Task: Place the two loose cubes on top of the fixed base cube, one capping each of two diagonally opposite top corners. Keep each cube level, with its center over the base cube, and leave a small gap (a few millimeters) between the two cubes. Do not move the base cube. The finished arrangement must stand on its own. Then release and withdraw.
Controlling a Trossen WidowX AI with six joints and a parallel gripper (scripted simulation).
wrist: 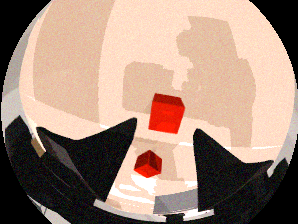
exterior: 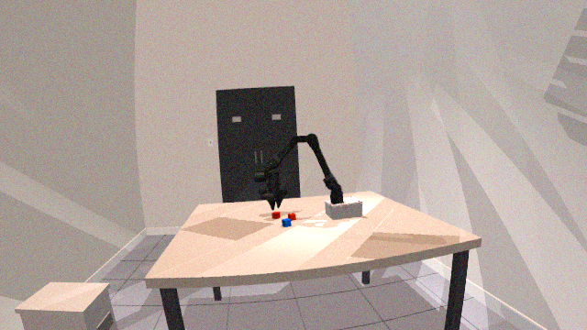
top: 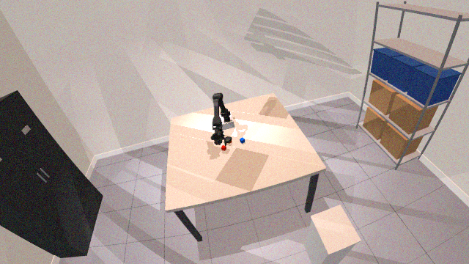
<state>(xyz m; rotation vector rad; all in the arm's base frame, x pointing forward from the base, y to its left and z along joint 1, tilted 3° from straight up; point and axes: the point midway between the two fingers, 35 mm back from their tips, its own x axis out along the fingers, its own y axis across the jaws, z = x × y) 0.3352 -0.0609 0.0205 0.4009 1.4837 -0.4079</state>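
The blue base cube lies 180 mm to the left of my gripper tip, 60 mm behind it and 30 mm below it.
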